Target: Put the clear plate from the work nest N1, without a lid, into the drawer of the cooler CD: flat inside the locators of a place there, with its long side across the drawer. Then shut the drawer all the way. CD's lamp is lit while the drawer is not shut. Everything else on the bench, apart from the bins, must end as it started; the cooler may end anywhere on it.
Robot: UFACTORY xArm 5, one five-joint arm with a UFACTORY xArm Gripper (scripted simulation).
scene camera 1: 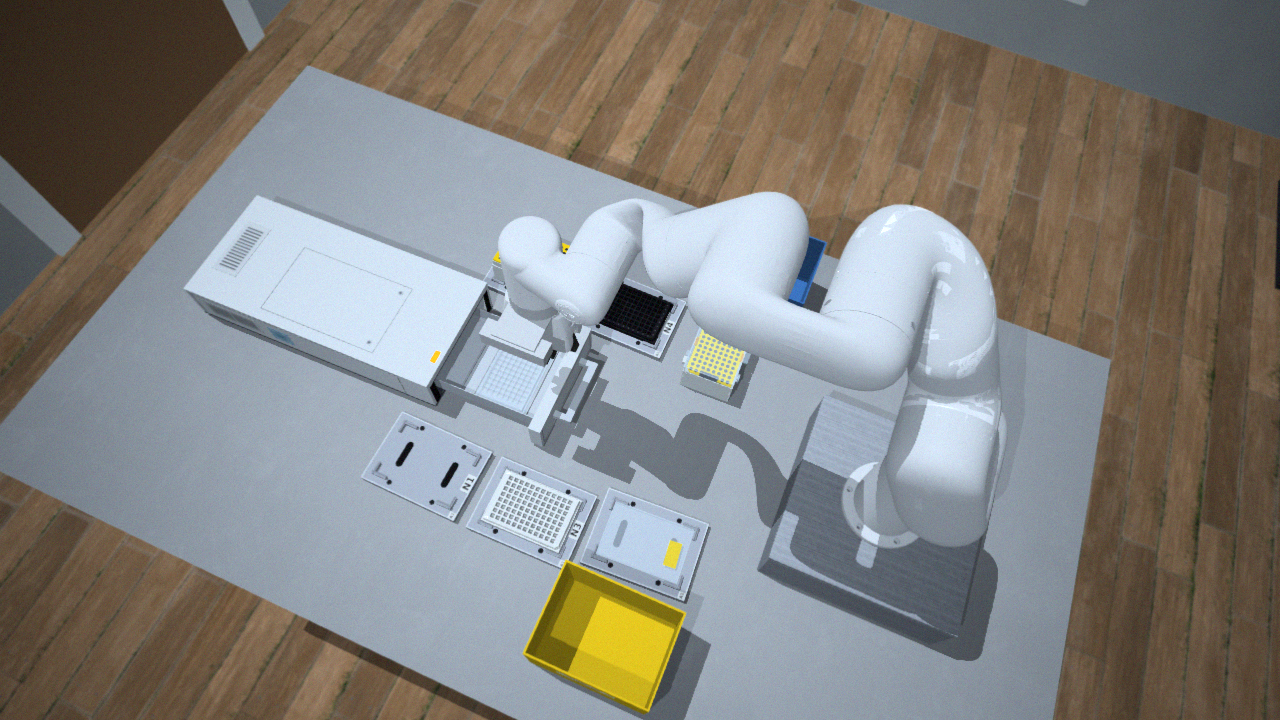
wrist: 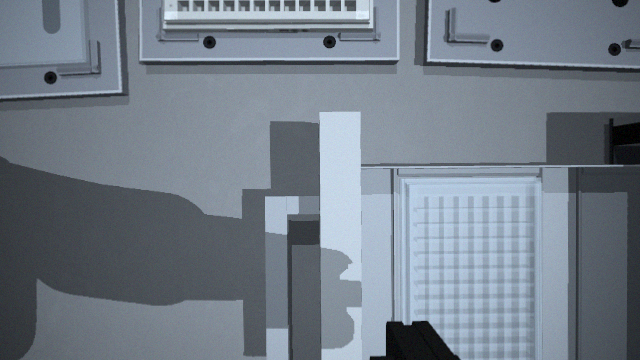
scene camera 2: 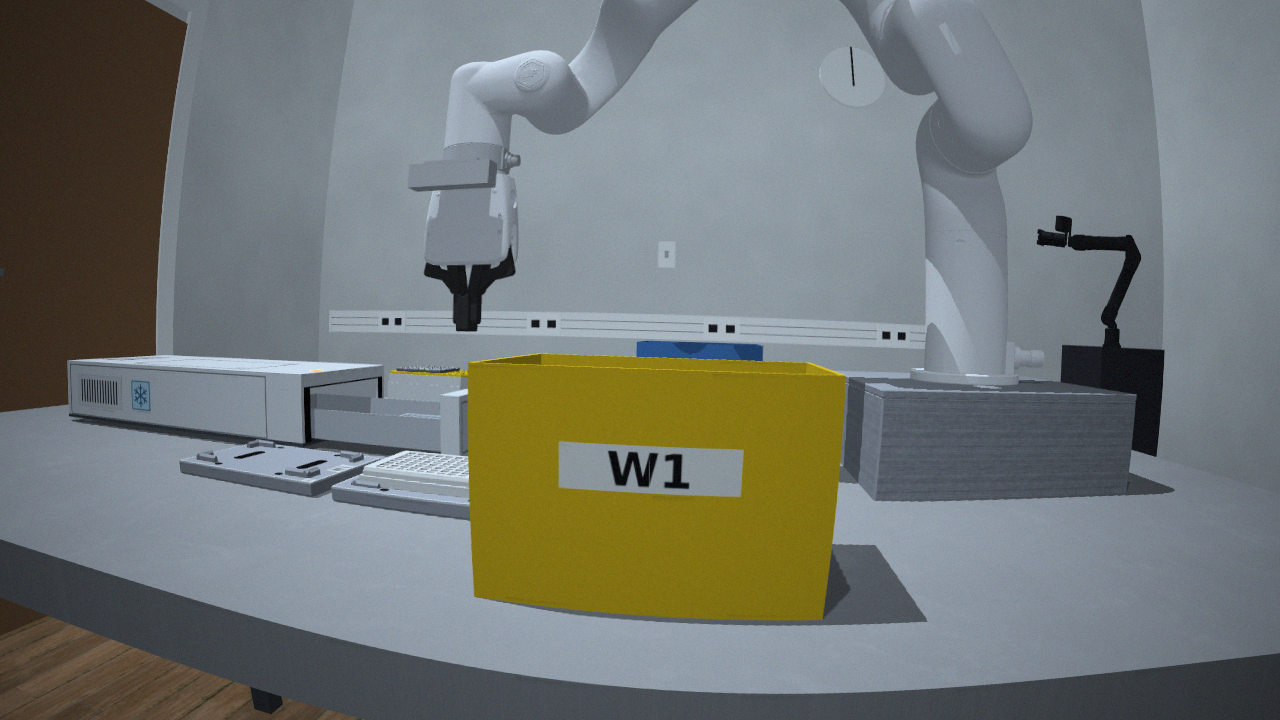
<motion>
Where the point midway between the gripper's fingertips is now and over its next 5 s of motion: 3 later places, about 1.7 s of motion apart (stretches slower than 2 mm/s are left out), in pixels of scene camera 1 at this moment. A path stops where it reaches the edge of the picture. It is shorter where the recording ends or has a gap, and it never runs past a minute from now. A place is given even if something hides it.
The gripper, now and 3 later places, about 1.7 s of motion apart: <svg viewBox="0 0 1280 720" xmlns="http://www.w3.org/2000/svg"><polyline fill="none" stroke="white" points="547,355 607,389 606,405 570,391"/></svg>
</motion>
